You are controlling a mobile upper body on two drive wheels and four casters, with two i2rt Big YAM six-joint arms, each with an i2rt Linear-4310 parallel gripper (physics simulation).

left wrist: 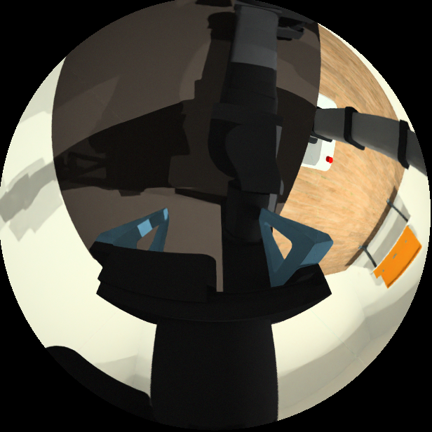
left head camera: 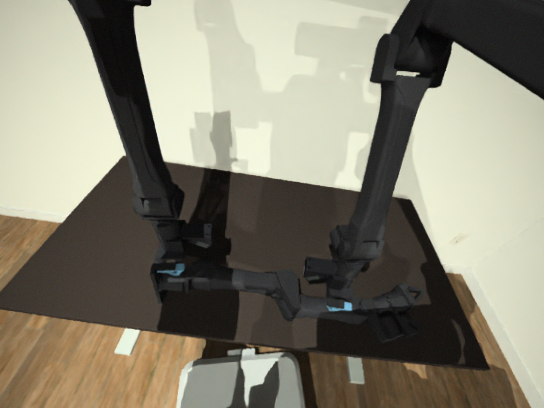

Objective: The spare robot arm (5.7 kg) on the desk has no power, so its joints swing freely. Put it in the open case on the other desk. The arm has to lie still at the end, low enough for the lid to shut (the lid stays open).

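Frame: origin at the left arm's base, x right, y down, z ahead, level; centimetres.
Seen in the pictures: left gripper, fingertip midpoint: (left head camera: 179,259); right gripper, fingertip midpoint: (left head camera: 330,294).
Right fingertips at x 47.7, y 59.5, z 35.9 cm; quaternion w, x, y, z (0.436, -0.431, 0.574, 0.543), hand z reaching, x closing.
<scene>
A point is followed by its place in that frame.
The dark grey spare arm (left head camera: 255,281) (left wrist: 254,45) lies stretched across the brown desk (left head camera: 100,280) @[z 47.8, x -24.2, y 69.0 cm] (left wrist: 145,65), bent in the middle. My left gripper (left head camera: 171,272) (left wrist: 213,213) is open, low at the spare arm's left end in the head view. In the wrist view that end lies nearer the finger on the right side, with a gap to the other finger. My right gripper (left head camera: 340,306) is open at the spare arm's thinner link, right of the bend; its fingertips partly merge with the dark link. I cannot clearly identify the open case in either view.
The robot's grey-white base (left head camera: 212,382) @[z 23.1, x 10.2, y 115.0 cm] (left wrist: 313,154) stands at the desk's near edge. An orange panel (left wrist: 399,257) shows beside a pale grey surface with black bars at the wrist view's right edge. Cream walls (left head camera: 60,100) @[z 122.3, x -59.4, y 45.2 cm] stand behind and right of the desk.
</scene>
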